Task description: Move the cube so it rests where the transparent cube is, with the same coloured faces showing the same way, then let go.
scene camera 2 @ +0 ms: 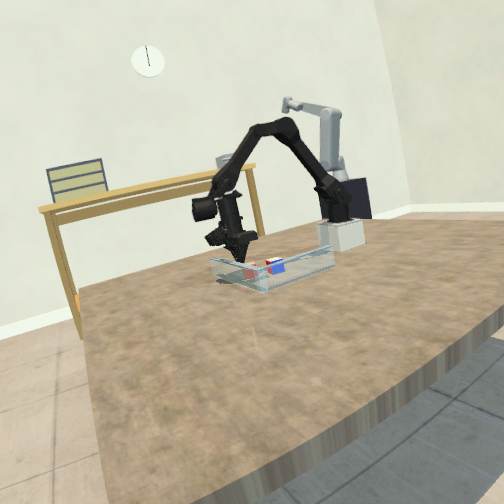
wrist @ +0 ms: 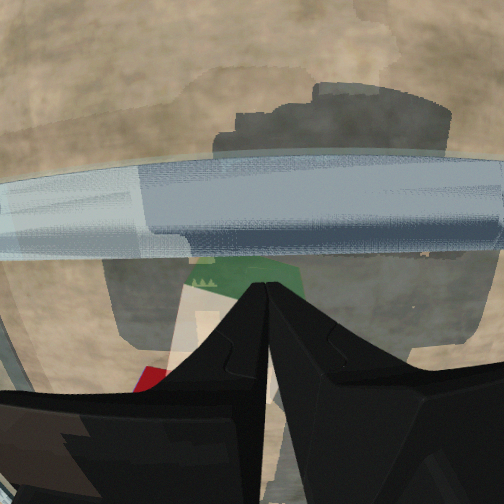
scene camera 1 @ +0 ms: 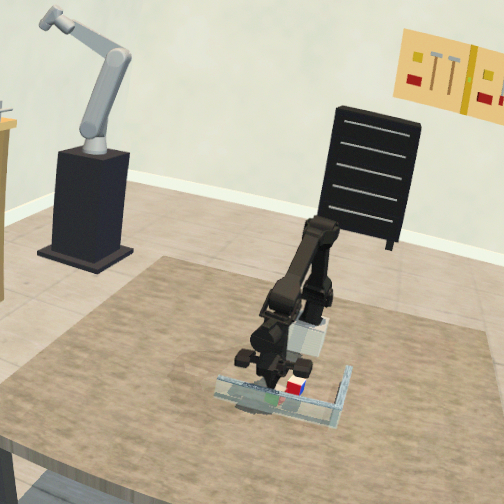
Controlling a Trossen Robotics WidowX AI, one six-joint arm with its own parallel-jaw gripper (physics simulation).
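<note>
The cube with red, white and blue faces sits on the table inside the glass rails; it also shows in scene camera 2. The transparent cube lies just left of it, faint green and red, also seen in scene camera 2 and in the wrist view. My gripper hovers over the transparent cube, apart from the solid cube. In the wrist view its fingers meet at the tips, shut and empty.
A low glass rail runs along the front, with a side rail at the right. The arm's white base block stands behind. A wooden table and a second grey arm stand away.
</note>
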